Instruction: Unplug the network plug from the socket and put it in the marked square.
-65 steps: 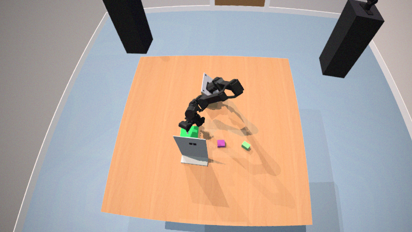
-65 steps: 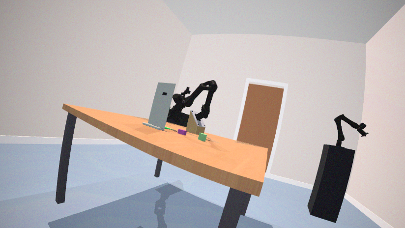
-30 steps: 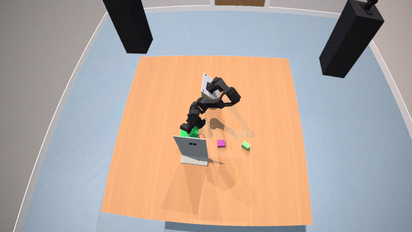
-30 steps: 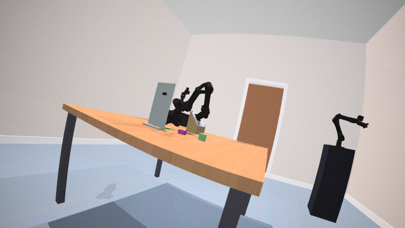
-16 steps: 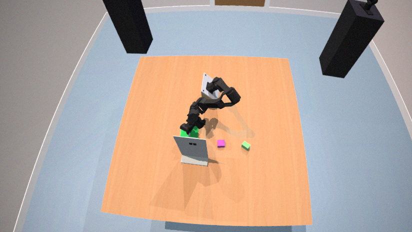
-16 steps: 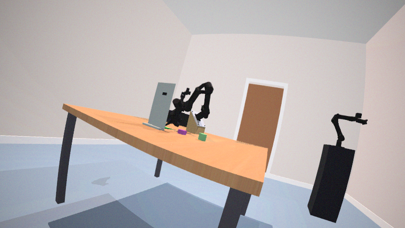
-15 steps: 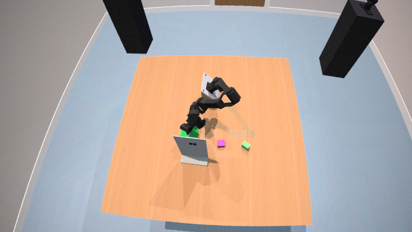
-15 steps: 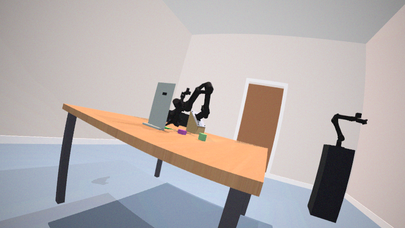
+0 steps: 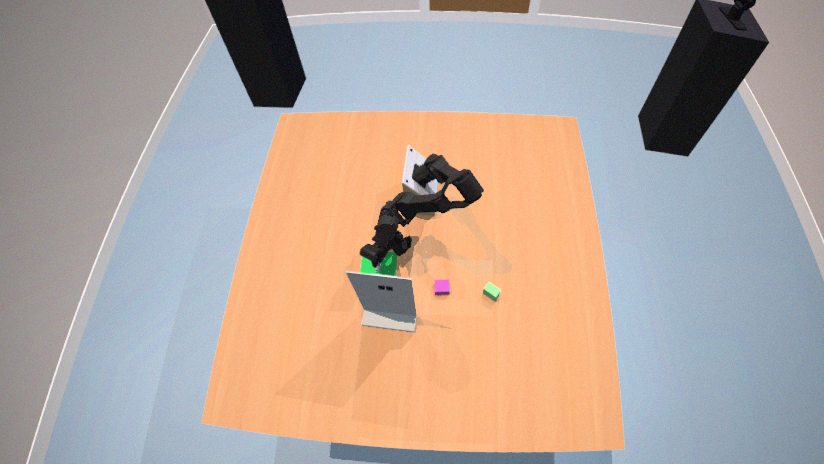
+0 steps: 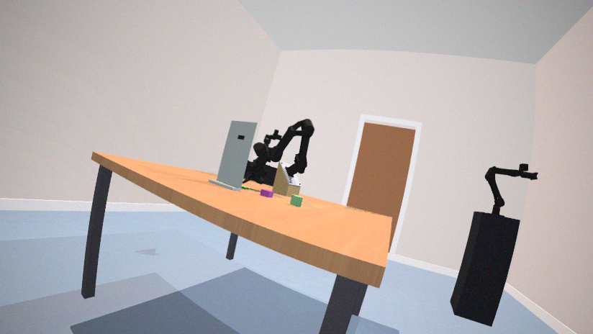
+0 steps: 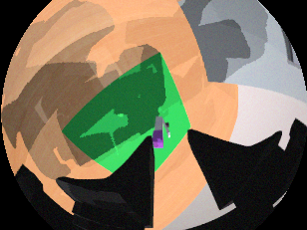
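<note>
Right now my gripper tip is 10 mm above the purple plug. The rest, counted from my gripper tip: purple cube 220 mm to the left, 40 mm ahead, 10 mm below; upright grey panel 160 mm ahead, 120 mm above, 80 mm to the left; bright green marked square 30 mm below.
</note>
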